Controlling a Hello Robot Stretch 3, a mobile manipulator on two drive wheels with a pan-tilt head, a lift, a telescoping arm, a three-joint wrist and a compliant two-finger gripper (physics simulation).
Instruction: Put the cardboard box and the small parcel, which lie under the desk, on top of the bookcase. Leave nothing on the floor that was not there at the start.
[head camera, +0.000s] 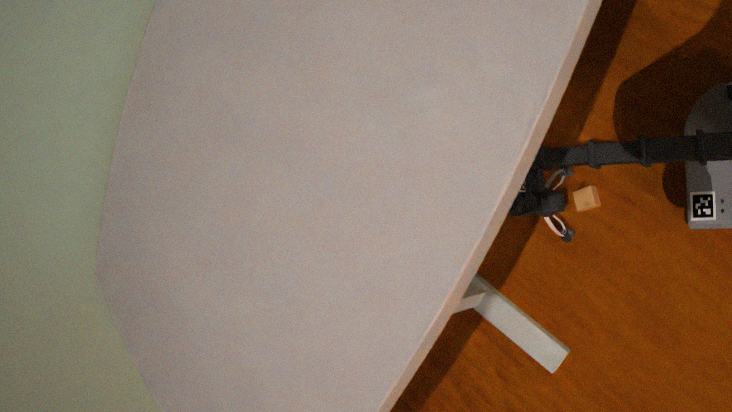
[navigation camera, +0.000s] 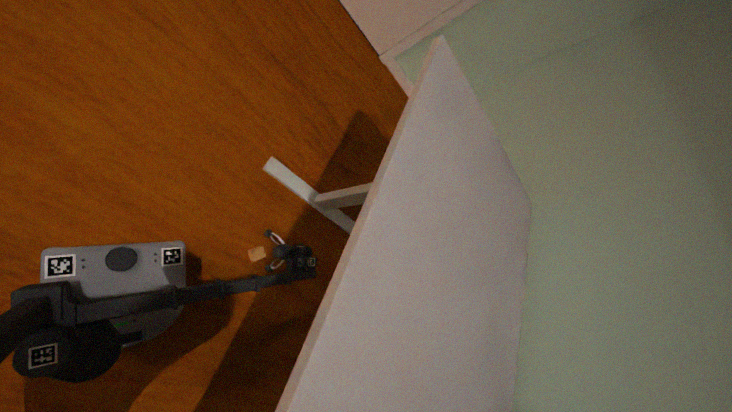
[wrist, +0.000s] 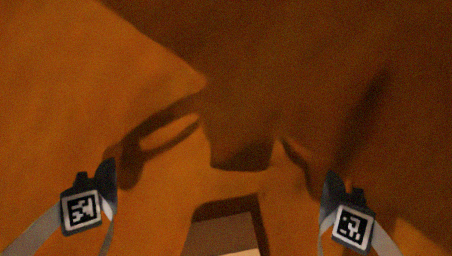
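Pixels of known places: gripper, fingertip midpoint: (head camera: 569, 202) (navigation camera: 267, 250) (wrist: 220, 184); robot's base, origin of the base link: (navigation camera: 121, 257).
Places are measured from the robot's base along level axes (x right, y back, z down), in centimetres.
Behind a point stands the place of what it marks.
Observation:
A small tan block, the small parcel by its look, (head camera: 585, 198) @(x 46.3, y 3.0, z -5.0 cm) (navigation camera: 256, 253) @(x 45.6, y 2.8, z -5.0 cm) (wrist: 220, 232) @(x 49.4, y 2.4, z -2.4 cm) lies on the floor just outside the desk's front edge. The wrist view shows part of it, cut off by the bottom edge. My gripper (head camera: 568, 204) @(x 52.4, y 2.2, z -0.8 cm) (navigation camera: 268, 250) @(x 52.4, y 2.2, z -0.8 cm) (wrist: 220, 184) @(x 52.4, y 2.2, z -0.8 cm) is open with nothing between its fingers. It hangs above the floor beside the desk edge, its fingertips pointing towards my base and just short of the parcel in the head view. The desk (head camera: 332, 179) @(x 39.9, y 3.3, z -95.1 cm) (navigation camera: 435, 230) @(x 47.5, y -4.9, z -95.1 cm) hides the floor under it. The cardboard box does not show, and I cannot make out the bookcase.
A pale desk foot (head camera: 522, 327) (navigation camera: 289, 179) sticks out onto the floor near the gripper. My arm (head camera: 614, 152) @(x 29.2, y 10.4, z -35.6 cm) (navigation camera: 230, 287) @(x 25.7, y 10.0, z -35.6 cm) reaches from my base (head camera: 719, 179) @(x 8.9, y 5.5, z -16.0 cm) (navigation camera: 102, 276) @(x -4.3, y 4.2, z -16.0 cm) to the desk edge. A green wall (head camera: 51, 204) @(x 116.7, y 3.6, z -106.9 cm) (navigation camera: 614, 204) @(x 125.2, y -9.3, z -120.5 cm) stands behind the desk.

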